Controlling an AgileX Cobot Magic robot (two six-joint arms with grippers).
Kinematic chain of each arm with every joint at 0, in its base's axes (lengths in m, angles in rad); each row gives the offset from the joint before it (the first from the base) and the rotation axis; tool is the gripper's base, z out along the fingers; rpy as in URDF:
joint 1: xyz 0 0 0.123 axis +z
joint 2: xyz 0 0 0 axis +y
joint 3: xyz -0.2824 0 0.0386 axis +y
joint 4: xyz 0.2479 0 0.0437 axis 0.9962 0 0.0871
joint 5: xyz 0 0 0 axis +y
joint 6: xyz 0.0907 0 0.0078 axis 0.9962 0 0.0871
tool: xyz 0 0 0 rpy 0 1.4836 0
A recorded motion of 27 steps. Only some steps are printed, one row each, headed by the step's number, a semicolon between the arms.
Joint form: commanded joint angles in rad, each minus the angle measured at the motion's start. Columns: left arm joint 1, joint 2, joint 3, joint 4, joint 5, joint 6; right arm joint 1, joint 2, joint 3, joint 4, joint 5, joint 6.
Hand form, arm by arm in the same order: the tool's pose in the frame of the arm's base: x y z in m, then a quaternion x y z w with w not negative. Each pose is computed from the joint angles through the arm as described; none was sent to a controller.
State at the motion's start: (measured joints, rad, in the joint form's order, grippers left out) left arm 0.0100 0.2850 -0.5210 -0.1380 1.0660 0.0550; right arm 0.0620 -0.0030 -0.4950 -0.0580 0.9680 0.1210
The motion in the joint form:
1: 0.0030 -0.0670 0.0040 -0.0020 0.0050 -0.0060; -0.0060 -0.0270 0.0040 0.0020 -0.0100 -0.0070
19: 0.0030 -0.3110 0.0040 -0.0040 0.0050 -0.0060; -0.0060 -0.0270 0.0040 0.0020 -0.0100 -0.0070
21: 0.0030 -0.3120 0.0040 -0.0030 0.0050 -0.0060; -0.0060 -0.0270 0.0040 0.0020 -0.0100 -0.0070
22: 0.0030 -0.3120 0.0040 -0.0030 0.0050 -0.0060; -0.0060 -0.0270 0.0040 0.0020 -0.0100 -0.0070
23: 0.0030 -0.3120 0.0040 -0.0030 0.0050 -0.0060; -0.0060 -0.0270 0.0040 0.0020 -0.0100 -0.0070
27: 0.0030 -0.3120 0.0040 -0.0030 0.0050 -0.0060; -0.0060 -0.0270 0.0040 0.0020 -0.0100 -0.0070
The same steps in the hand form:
1: 0.0269 -0.0108 0.2796 0.01225 0.90118 -0.05654 0.42956; -0.0045 -0.0044 0.2832 0.02368 0.81870 0.02076 0.57336
19: -0.0117 -0.0115 0.2814 0.01979 0.84224 -0.05420 0.53600; -0.0045 -0.0044 0.2832 0.02368 0.81870 0.02076 0.57336
21: -0.0118 -0.0114 0.2814 0.01978 0.84201 -0.05369 0.53643; -0.0045 -0.0044 0.2832 0.02368 0.81870 0.02076 0.57336
22: -0.0118 -0.0114 0.2814 0.01978 0.84201 -0.05369 0.53643; -0.0045 -0.0044 0.2832 0.02368 0.81870 0.02076 0.57336
23: -0.0118 -0.0114 0.2814 0.01978 0.84201 -0.05369 0.53643; -0.0045 -0.0044 0.2832 0.02368 0.81870 0.02076 0.57336
27: -0.0118 -0.0114 0.2814 0.01978 0.84201 -0.05369 0.53643; -0.0045 -0.0044 0.2832 0.02368 0.81870 0.02076 0.57336

